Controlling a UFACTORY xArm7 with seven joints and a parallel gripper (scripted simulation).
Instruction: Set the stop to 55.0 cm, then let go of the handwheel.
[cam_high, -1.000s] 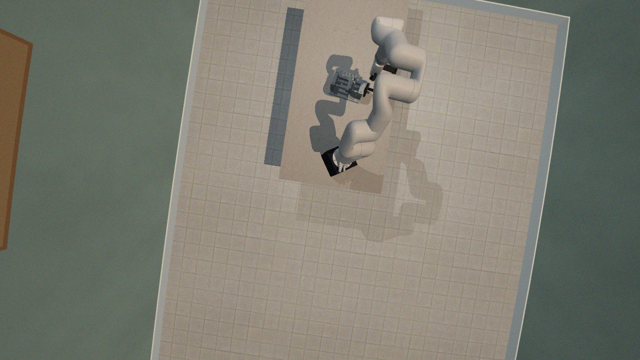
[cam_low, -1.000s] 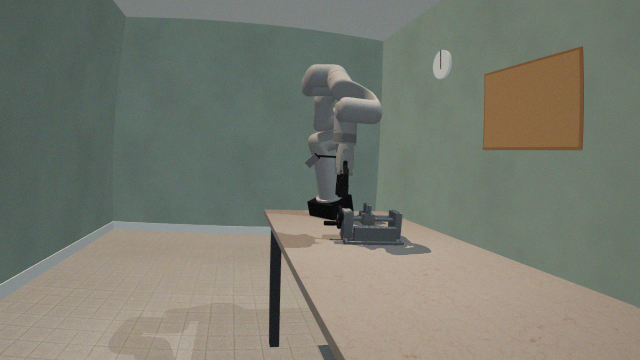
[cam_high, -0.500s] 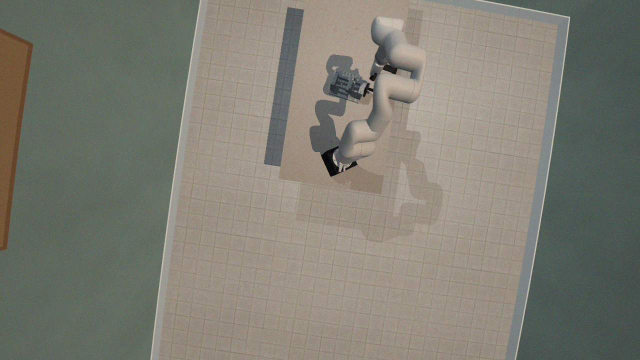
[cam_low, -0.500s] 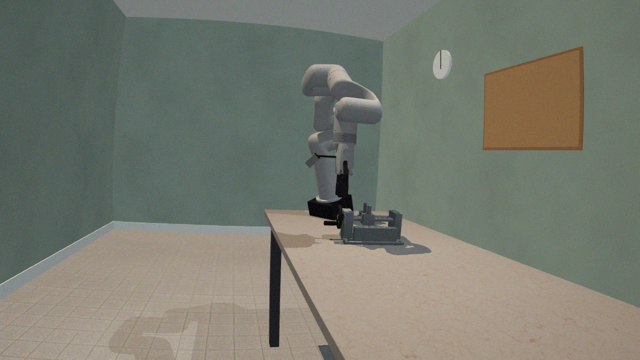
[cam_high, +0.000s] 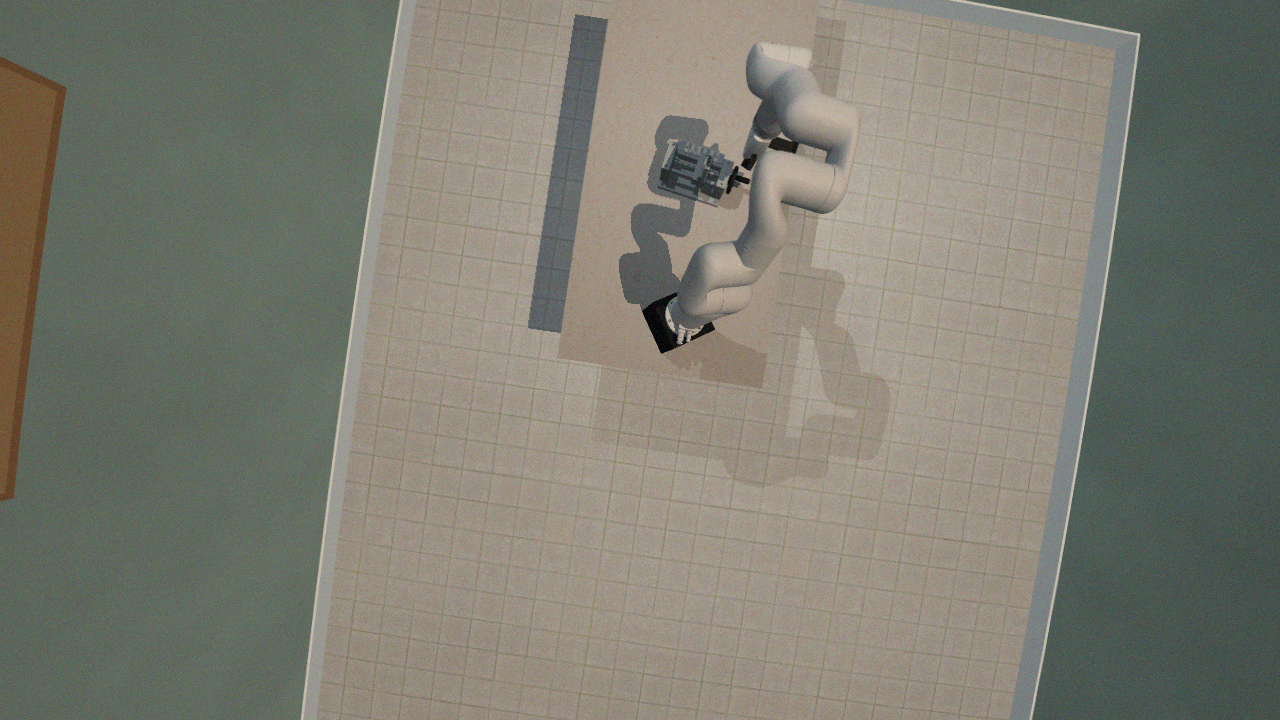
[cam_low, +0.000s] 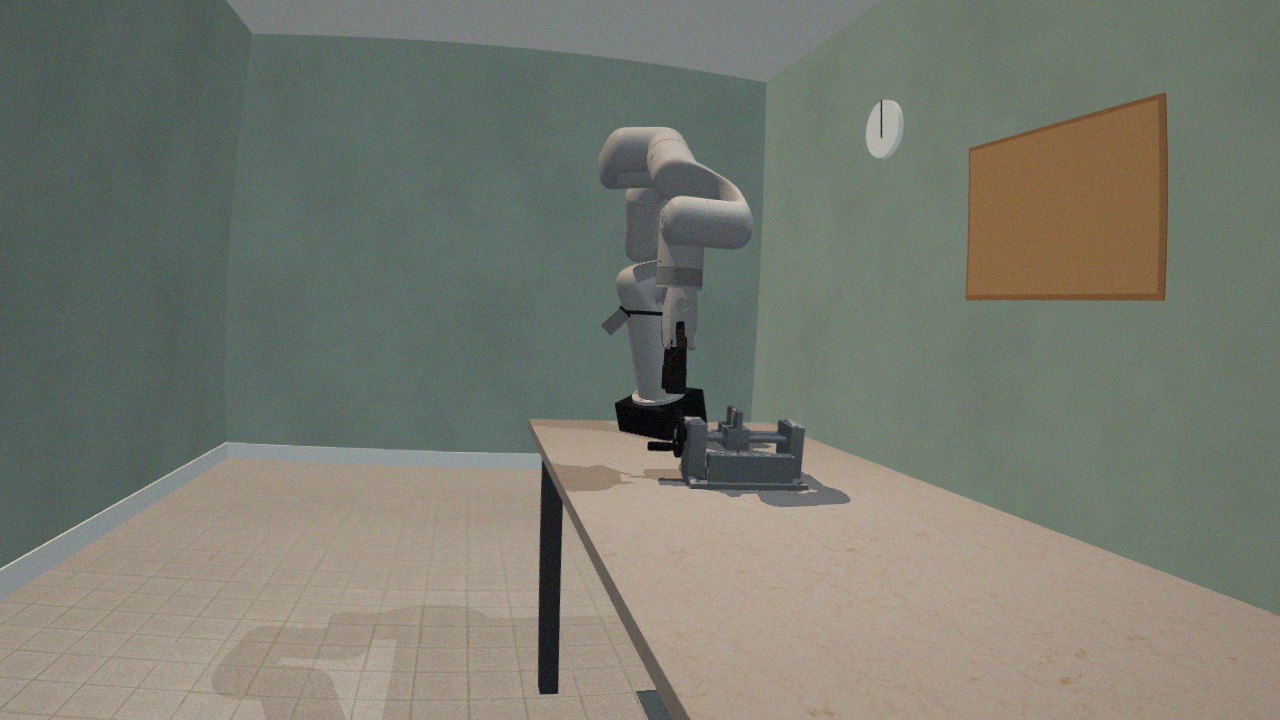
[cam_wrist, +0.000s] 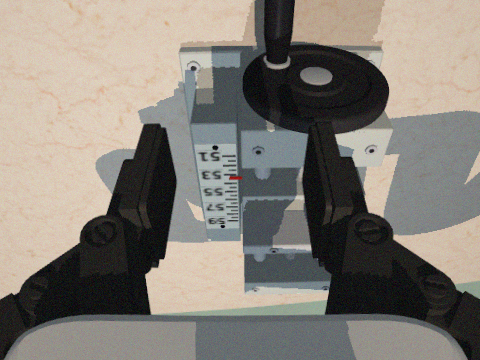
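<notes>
Now: hand 110 mm above the crank handle, 20 mm past it and 10 mm to the left of it. The rest, counted from my hand: black handwheel (110 mm below, 30 mm behind, 10 mm to the left); stop block (120 mm to the left, 80 mm below, 10 mm behind).
</notes>
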